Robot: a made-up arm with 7 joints.
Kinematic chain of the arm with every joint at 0, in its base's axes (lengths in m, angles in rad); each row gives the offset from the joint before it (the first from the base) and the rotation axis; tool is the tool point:
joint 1: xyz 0 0 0 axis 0 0.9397 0.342
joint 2: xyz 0 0 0 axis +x
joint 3: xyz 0 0 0 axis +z
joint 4: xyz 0.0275 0 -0.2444 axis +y
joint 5: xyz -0.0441 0 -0.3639 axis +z
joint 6: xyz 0 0 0 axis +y
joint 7: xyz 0 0 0 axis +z
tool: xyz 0 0 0
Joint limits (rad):
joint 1: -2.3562..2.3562
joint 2: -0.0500..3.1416
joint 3: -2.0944..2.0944
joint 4: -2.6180..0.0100
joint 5: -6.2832..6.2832
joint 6: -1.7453..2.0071
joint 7: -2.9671..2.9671
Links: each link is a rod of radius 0.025 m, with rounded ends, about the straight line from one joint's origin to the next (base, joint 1, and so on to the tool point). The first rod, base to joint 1, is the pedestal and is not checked.
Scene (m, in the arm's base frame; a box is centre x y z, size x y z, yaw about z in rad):
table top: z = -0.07
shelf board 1: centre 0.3 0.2 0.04 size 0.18 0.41 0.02 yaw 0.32
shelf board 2: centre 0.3 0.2 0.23 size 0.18 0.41 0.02 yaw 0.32
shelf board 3: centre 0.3 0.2 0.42 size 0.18 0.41 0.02 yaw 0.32
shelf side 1: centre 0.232 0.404 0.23 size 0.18 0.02 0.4 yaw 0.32
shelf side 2: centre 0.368 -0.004 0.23 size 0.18 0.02 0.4 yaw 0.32
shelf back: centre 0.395 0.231 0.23 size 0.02 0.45 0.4 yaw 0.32
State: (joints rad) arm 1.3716 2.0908 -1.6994 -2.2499 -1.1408 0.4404 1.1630
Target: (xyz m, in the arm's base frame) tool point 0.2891 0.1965 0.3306
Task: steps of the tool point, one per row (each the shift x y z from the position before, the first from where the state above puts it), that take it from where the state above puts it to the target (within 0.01 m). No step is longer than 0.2 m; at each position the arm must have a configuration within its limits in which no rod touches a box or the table.
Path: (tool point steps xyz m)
1: 0.0205 0.1449 -0.0304
2: 0.0654 0.1226 0.0120
3: 0.0644 0.0769 0.0660
4: 0.0152 0.0234 0.0979
5: -0.0577 -0.0223 0.0824
6: 0.1155 0.0136 -0.0242
7: 0.1237 -0.0503 0.0299
8: 0.0872 -0.1148 0.0517
9: 0.0332 -0.1532 0.0288
10: 0.0680 0.0253 0.0114
11: 0.0781 0.0231 -0.0114

